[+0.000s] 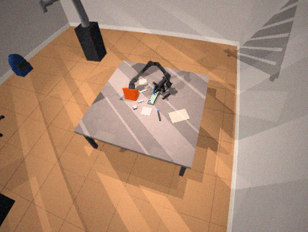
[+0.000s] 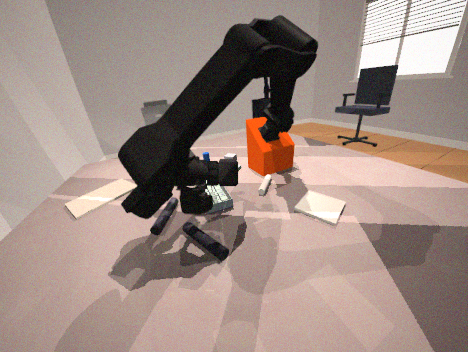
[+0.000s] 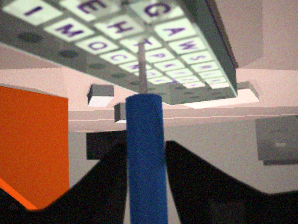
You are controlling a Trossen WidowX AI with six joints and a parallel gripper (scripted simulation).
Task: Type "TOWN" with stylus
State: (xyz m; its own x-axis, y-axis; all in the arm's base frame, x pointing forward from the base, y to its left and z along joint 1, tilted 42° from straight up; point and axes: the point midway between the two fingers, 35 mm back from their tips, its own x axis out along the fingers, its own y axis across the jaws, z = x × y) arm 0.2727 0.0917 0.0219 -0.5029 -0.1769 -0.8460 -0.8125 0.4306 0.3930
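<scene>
Now: the pale green keyboard guard 20 mm to the right of my gripper tip and 50 mm below it. The rest, counted from my gripper tip: blue stylus: 10 mm below; white cylinder: 160 mm behind, 50 mm to the left, 60 mm below; blue-tipped pen: 120 mm ahead, 240 mm to the right, 60 mm below.
</scene>
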